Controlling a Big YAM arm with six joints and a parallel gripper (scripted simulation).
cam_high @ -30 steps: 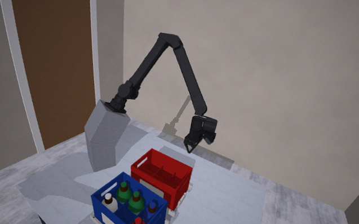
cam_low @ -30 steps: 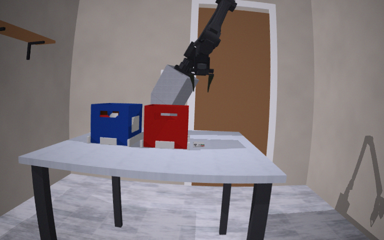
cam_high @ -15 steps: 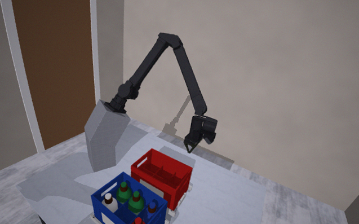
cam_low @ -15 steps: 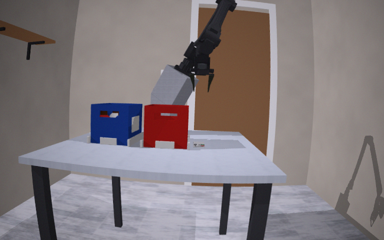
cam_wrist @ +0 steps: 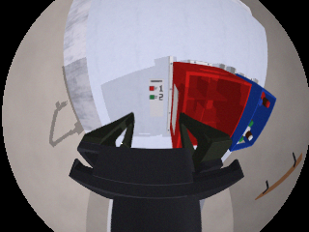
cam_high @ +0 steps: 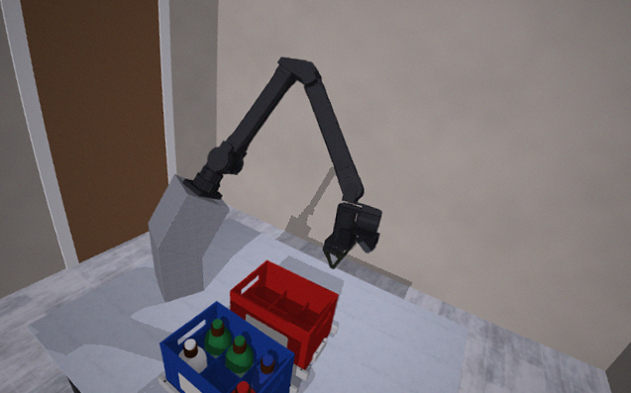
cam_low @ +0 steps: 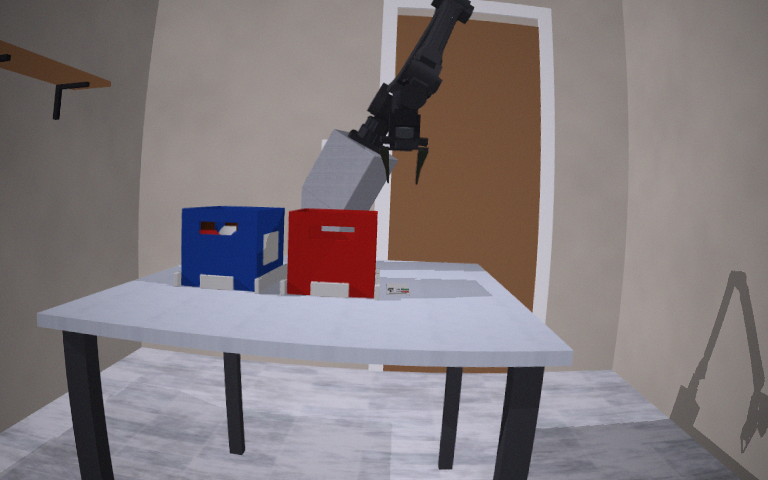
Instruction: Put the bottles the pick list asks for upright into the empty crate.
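My gripper is now 44 cm to the left of the red-label bottle, 16 cm above it and 2 cm short of it. Also, from my hand: red crate 17 cm below, 15 cm to the right, 8 cm behind; then pick list 25 cm below, 9 cm behind, 1 cm to the right; then blue bottle 35 cm to the right, 16 cm below, 2 cm ahead.
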